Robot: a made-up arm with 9 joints. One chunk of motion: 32 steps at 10 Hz.
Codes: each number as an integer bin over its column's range. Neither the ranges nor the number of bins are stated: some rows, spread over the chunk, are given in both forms.
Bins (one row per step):
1: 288 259 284 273 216 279 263 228 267
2: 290 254 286 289 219 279 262 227 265
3: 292 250 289 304 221 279 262 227 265
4: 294 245 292 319 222 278 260 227 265
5: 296 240 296 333 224 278 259 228 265
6: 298 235 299 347 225 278 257 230 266
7: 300 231 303 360 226 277 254 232 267
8: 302 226 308 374 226 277 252 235 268
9: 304 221 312 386 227 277 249 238 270
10: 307 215 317 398 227 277 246 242 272
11: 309 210 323 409 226 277 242 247 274
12: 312 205 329 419 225 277 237 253 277
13: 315 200 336 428 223 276 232 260 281
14: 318 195 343 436 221 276 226 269 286
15: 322 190 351 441 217 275 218 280 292
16: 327 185 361 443 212 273 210 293 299
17: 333 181 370 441 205 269 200 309 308
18: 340 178 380 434 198 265 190 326 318
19: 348 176 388 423 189 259 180 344 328
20: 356 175 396 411 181 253 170 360 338
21: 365 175 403 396 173 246 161 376 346
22: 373 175 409 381 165 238 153 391 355
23: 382 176 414 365 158 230 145 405 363
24: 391 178 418 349 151 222 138 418 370
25: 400 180 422 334 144 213 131 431 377
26: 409 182 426 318 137 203 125 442 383
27: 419 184 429 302 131 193 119 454 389
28: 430 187 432 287 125 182 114 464 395
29: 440 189 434 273 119 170 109 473 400
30: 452 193 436 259 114 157 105 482 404
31: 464 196 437 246 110 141 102 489 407
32: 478 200 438 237 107 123 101 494 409
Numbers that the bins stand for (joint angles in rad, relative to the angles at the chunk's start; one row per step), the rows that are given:
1: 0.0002 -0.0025 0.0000 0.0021 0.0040 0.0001 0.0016 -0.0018 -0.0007
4: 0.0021 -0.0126 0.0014 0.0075 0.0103 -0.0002 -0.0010 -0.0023 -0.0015
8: 0.0046 -0.0264 0.0042 0.0139 0.0144 -0.0004 -0.0081 0.0012 -0.0004
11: 0.0068 -0.0379 0.0069 0.0180 0.0144 -0.0004 -0.0169 0.0063 0.0019
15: 0.0108 -0.0524 0.0118 0.0218 0.0051 -0.0008 -0.0380 0.0205 0.0086
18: 0.0165 -0.0611 0.0169 0.0210 -0.0146 -0.0030 -0.0627 0.0404 0.0182
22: 0.0268 -0.0633 0.0220 0.0147 -0.0489 -0.0088 -0.0953 0.0683 0.0320
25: 0.0352 -0.0597 0.0243 0.0092 -0.0706 -0.0141 -0.1146 0.0856 0.0402
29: 0.0478 -0.0532 0.0264 0.0021 -0.0966 -0.0234 -0.1340 0.1036 0.0487
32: 0.0597 -0.0452 0.0271 -0.0022 -0.1090 -0.0335 -0.1411 0.1127 0.0521
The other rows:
2: 0.0008 -0.0061 0.0004 0.0039 0.0071 0.0001 0.0007 -0.0023 -0.0015
3: 0.0014 -0.0090 0.0009 0.0057 0.0092 0.0001 0.0007 -0.0023 -0.0015
5: 0.0027 -0.0162 0.0021 0.0091 0.0123 -0.0002 -0.0019 -0.0018 -0.0015
6: 0.0033 -0.0198 0.0027 0.0107 0.0134 -0.0002 -0.0037 -0.0010 -0.0011
7: 0.0039 -0.0227 0.0034 0.0123 0.0144 -0.0004 -0.0063 -0.0001 -0.0007
9: 0.0052 -0.0300 0.0050 0.0153 0.0154 -0.0004 -0.0107 0.0025 0.0004
10: 0.0061 -0.0343 0.0058 0.0167 0.0154 -0.0004 -0.0134 0.0042 0.0011
12: 0.0077 -0.0416 0.0079 0.0192 0.0134 -0.0004 -0.0213 0.0089 0.0030
13: 0.0086 -0.0452 0.0092 0.0203 0.0113 -0.0006 -0.0257 0.0119 0.0045
14: 0.0096 -0.0488 0.0104 0.0212 0.0092 -0.0006 -0.0310 0.0158 0.0063
16: 0.0124 -0.0560 0.0136 0.0220 -0.0001 -0.0012 -0.0451 0.0261 0.0112
17: 0.0143 -0.0589 0.0152 0.0218 -0.0074 -0.0021 -0.0539 0.0330 0.0145
19: 0.0190 -0.0626 0.0183 0.0197 -0.0240 -0.0042 -0.0715 0.0481 0.0220
20: 0.0215 -0.0633 0.0197 0.0183 -0.0323 -0.0055 -0.0803 0.0550 0.0257
21: 0.0243 -0.0633 0.0210 0.0165 -0.0406 -0.0070 -0.0882 0.0619 0.0286
23: 0.0296 -0.0626 0.0229 0.0129 -0.0561 -0.0105 -0.1023 0.0744 0.0350
24: 0.0324 -0.0611 0.0236 0.0110 -0.0634 -0.0122 -0.1085 0.0800 0.0376
26: 0.0381 -0.0582 0.0250 0.0073 -0.0779 -0.0163 -0.1199 0.0903 0.0424
27: 0.0412 -0.0568 0.0256 0.0055 -0.0841 -0.0185 -0.1252 0.0955 0.0446
28: 0.0446 -0.0546 0.0261 0.0037 -0.0904 -0.0208 -0.1296 0.0998 0.0469
30: 0.0515 -0.0503 0.0268 0.0004 -0.1018 -0.0262 -0.1375 0.1075 0.0502
31: 0.0553 -0.0481 0.0270 -0.0011 -0.1059 -0.0296 -0.1402 0.1105 0.0513

